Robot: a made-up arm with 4 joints.
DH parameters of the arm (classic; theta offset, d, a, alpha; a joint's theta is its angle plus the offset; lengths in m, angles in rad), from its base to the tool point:
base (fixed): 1.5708 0.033 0 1.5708
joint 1: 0 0.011 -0.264 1.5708
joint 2: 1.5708 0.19 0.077 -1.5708
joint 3: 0 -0.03 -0.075 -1.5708
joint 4: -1.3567 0 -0.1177 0
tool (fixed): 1.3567 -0.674 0 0
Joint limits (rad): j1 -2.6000..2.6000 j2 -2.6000..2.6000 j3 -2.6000..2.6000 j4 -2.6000..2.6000
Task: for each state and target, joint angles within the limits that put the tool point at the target. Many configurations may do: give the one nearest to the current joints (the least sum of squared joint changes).
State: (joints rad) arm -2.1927 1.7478 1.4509 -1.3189
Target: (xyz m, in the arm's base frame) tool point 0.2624 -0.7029 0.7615
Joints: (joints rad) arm -1.5471 1.2619 0.7099 -1.2171
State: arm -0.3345 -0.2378 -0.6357 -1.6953
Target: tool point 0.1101 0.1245 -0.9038
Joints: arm 0.5611 0.7527 0.0823 -2.2854
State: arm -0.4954 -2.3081 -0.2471 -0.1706
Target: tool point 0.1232 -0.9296 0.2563
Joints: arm -1.0414 -2.1980 -0.5902 0.0744
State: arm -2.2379 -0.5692 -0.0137 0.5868
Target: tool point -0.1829 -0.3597 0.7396
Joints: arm -2.6000 0.2870 -0.3416 0.0167
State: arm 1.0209 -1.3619 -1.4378 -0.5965
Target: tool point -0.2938 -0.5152 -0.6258
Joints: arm 0.5823 -1.2814 -1.4023 -0.5462
